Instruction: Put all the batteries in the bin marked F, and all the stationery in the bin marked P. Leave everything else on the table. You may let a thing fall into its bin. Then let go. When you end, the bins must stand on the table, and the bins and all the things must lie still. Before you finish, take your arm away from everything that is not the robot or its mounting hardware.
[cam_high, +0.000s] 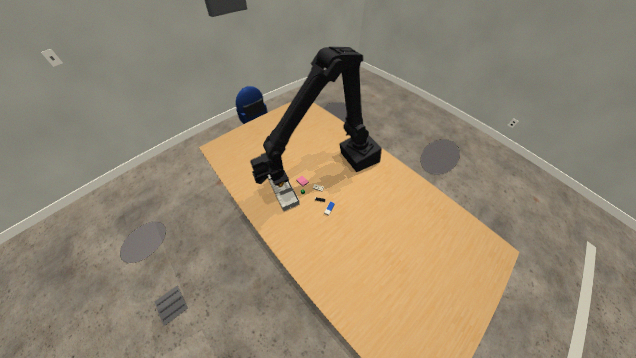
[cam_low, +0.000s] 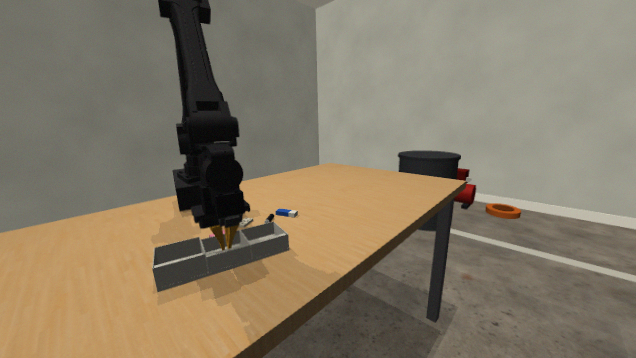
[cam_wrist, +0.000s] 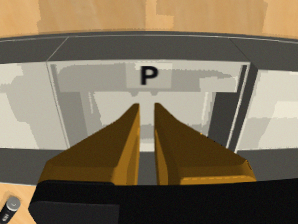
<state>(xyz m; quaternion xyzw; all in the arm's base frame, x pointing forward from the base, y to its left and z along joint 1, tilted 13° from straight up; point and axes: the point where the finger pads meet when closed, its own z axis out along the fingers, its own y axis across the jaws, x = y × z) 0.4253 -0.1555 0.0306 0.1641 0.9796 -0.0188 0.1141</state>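
Now: hand 10 mm above the bin rack. The rest, counted from my hand: green ball 100 mm to the left, 60 mm behind, 20 mm below; then pink eraser block 100 mm behind, 50 mm to the left, 20 mm below; then white domino-like piece 140 mm to the left, 130 mm behind, 20 mm below.
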